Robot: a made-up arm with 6 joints.
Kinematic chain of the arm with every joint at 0, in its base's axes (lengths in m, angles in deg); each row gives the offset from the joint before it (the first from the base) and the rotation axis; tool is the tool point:
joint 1: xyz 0 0 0.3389 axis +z
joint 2: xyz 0 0 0 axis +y
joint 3: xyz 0 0 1.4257 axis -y
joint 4: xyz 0 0 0 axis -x
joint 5: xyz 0.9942 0 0 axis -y
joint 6: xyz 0 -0.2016 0 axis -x
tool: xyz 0 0 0
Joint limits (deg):
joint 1: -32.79..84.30
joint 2: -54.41..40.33
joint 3: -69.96..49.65
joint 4: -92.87..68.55
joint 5: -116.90..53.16
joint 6: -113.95..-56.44
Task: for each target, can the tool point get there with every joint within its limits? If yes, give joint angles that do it. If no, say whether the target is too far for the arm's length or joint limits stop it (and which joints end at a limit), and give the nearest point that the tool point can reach.
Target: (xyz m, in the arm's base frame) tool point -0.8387 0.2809 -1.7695
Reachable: no: joint limits stop it (at a limit: joint 1, joint 2, joint 4) | nearest point 0.0593 0.6954 0.4366 | short by 2.418 m
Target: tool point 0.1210 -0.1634 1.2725
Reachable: yes | joints 51.66 -47.30 -51.86 13.18 -23.72 -103.80
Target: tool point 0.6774 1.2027 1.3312
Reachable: yes | joints 62.98 17.75 7.60 -73.56 9.91 -86.63
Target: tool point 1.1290 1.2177 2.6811
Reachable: no: too far | nearest point 0.9279 1.0008 2.2640 | short by 0.511 m
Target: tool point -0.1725 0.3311 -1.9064
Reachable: no: joint limits stop it (at a limit: joint 1, joint 2, joint 4) | nearest point 0.0634 0.7373 0.4280 | short by 2.381 m
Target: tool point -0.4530 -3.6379 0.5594
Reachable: no: too far | nearest point -0.1958 -1.5725 2.0875 | short by 2.582 m
